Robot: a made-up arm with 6 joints.
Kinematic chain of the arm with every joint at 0, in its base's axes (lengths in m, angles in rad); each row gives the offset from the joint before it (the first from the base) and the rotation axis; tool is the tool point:
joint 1: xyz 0 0 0.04 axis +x
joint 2: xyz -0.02 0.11 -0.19 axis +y
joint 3: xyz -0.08 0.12 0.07 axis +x
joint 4: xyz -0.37 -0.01 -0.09 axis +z
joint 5: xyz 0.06 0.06 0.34 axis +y
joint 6: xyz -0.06 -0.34 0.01 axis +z
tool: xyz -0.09 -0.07 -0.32
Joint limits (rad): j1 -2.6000..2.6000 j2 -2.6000..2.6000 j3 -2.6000..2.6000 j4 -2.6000..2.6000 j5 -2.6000..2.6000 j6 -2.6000..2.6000
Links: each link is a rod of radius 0.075 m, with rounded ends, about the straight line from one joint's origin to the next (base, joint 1, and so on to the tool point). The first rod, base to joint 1, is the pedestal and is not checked.
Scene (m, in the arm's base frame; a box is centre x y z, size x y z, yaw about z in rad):
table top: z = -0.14
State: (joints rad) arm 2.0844 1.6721 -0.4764 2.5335 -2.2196 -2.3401
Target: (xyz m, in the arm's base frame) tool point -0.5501 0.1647 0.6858
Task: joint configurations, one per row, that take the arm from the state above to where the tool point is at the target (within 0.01 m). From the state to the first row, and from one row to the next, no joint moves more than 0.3 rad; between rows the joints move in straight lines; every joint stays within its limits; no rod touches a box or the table.
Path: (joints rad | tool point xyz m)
1: 1.8670 1.4365 -0.6517 2.4728 -2.1548 -2.3124 | 0.0631 -0.6383 0.6046
2: 1.6497 1.2009 -0.8271 2.4120 -2.0899 -2.2847 | -0.1889 -0.4493 0.7371
3: 1.4323 0.9653 -1.0024 2.3513 -2.0251 -2.2571 | -0.4020 -0.1603 0.7779
4: 1.2149 0.7297 -1.1777 2.2906 -1.9603 -2.2294 | -0.5501 0.1647 0.6858

